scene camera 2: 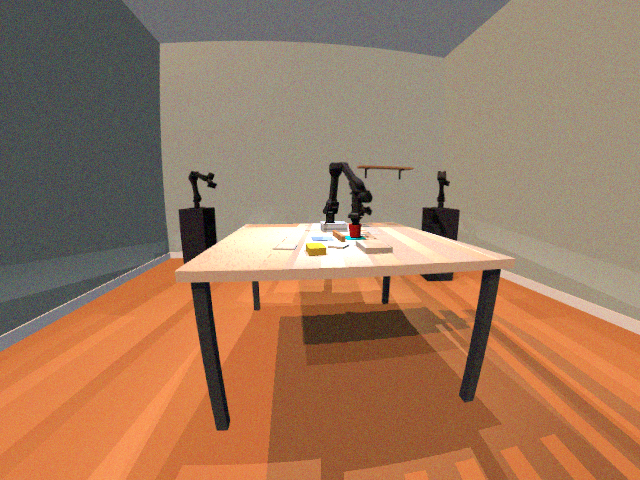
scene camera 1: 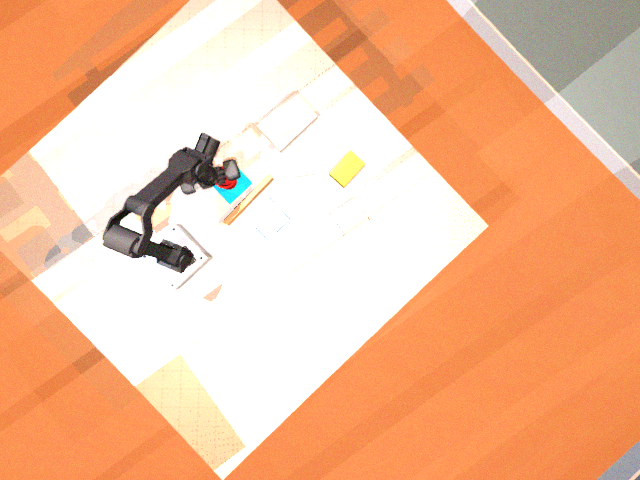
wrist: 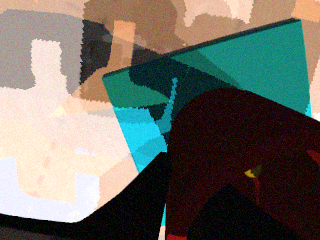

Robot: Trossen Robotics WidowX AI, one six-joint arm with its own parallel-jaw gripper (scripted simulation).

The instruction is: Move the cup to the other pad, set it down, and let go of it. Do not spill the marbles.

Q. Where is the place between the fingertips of my gripper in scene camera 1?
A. At 218, 181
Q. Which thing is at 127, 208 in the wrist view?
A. My gripper.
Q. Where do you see a teal pad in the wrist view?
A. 270, 62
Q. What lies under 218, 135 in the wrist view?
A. A cup.
